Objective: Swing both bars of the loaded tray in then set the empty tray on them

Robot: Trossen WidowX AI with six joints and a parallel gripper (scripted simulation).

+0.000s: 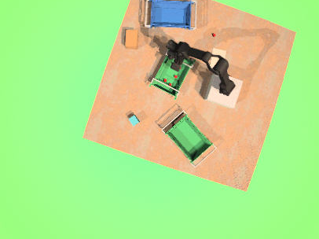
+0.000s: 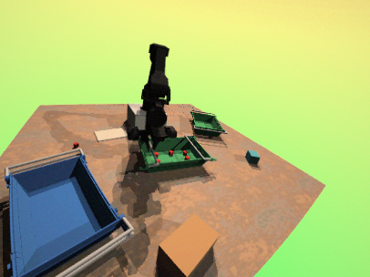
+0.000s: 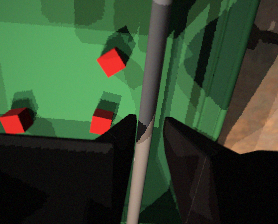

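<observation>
Now: the green tray 150 mm behind my gripper tip, 530 mm to the left of it and 10 mm below it. From my gripper tip the other things lie so: beige flat plate 280 mm behind, 70 mm to the right, 50 mm below; then orange box 360 mm ahead, 110 mm to the right, 20 mm below; then red block 230 mm behind, 250 mm to the right, 40 mm below.
</observation>
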